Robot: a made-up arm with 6 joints. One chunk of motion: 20 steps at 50 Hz.
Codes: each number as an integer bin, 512 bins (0 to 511) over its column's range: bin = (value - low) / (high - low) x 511, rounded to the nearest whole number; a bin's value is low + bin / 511 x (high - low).
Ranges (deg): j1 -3..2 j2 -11..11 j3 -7..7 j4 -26..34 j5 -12..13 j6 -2..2
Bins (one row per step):
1: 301 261 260 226 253 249
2: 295 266 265 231 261 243
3: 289 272 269 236 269 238
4: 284 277 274 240 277 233
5: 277 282 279 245 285 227
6: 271 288 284 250 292 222
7: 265 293 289 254 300 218
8: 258 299 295 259 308 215
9: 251 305 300 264 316 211
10: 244 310 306 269 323 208
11: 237 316 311 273 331 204
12: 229 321 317 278 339 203
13: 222 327 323 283 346 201
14: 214 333 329 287 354 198
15: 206 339 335 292 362 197
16: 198 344 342 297 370 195
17: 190 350 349 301 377 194
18: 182 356 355 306 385 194
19: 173 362 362 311 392 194
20: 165 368 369 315 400 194
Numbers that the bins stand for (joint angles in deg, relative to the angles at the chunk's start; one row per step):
1: -0.05 0.24 0.12 0.54 0.38 -0.05
2: -0.11 0.45 0.26 1.12 0.77 -0.10
3: -0.17 0.71 0.37 1.71 1.16 -0.14
4: -0.22 0.93 0.51 2.18 1.55 -0.18
5: -0.29 1.14 0.64 2.77 1.94 -0.22
6: -0.35 1.40 0.78 3.35 2.29 -0.26
7: -0.41 1.61 0.92 3.82 2.68 -0.29
8: -0.48 1.87 1.08 4.41 3.07 -0.32
9: -0.54 2.13 1.22 5.00 3.46 -0.35
10: -0.61 2.35 1.38 5.59 3.80 -0.37
11: -0.68 2.60 1.52 6.05 4.19 -0.40
12: -0.76 2.82 1.68 6.64 4.59 -0.41
13: -0.83 3.08 1.85 7.23 4.93 -0.43
14: -0.91 3.34 2.01 7.70 5.32 -0.45
15: -0.98 3.59 2.18 8.29 5.71 -0.46
16: -1.06 3.81 2.37 8.87 6.10 -0.47
17: -1.14 4.07 2.56 9.34 6.44 -0.48
18: -1.22 4.33 2.73 9.93 6.84 -0.48
19: -1.31 4.59 2.92 10.52 7.18 -0.48
20: -1.39 4.84 3.11 10.99 7.57 -0.48

